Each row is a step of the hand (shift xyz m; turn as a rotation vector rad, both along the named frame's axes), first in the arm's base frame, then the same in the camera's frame.
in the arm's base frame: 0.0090 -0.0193 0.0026 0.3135 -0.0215 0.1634
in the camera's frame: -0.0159 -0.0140 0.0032 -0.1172 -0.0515 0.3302
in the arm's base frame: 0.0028 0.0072 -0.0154 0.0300 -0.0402 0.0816
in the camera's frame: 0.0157 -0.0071 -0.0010 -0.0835 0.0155 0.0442
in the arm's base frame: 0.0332 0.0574 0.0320 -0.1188 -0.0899 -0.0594
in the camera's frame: 0.0224 0.0398 0.0578 -0.0305 -0.0373 -0.1530
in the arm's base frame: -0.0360 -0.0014 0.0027 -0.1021 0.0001 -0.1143
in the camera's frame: -0.0037 0.0177 -0.0313 0.0736 -0.0273 -0.1316
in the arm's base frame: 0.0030 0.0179 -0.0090 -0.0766 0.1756 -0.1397
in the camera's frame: 0.0194 0.0034 0.0047 0.2222 0.0489 -0.0668
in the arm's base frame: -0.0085 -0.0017 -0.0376 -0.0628 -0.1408 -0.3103
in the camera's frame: 0.0235 -0.0217 -0.0216 0.0994 -0.2579 -0.2089
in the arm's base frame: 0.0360 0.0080 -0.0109 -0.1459 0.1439 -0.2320
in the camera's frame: 0.0141 -0.0191 0.0303 0.2582 0.0018 -0.1707
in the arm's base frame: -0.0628 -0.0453 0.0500 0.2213 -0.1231 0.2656
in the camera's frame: -0.0685 0.0349 -0.0508 -0.2632 -0.0024 0.2557
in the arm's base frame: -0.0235 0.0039 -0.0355 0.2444 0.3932 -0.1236
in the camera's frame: 0.0259 -0.0100 -0.0325 0.3816 0.0401 0.2870
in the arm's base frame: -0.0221 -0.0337 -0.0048 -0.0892 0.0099 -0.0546
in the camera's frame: -0.0225 -0.0130 -0.0312 0.0416 0.0116 -0.0958
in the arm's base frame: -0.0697 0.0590 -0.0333 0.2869 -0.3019 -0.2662
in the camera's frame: 0.0646 0.0458 -0.0564 -0.0420 -0.4876 0.0693
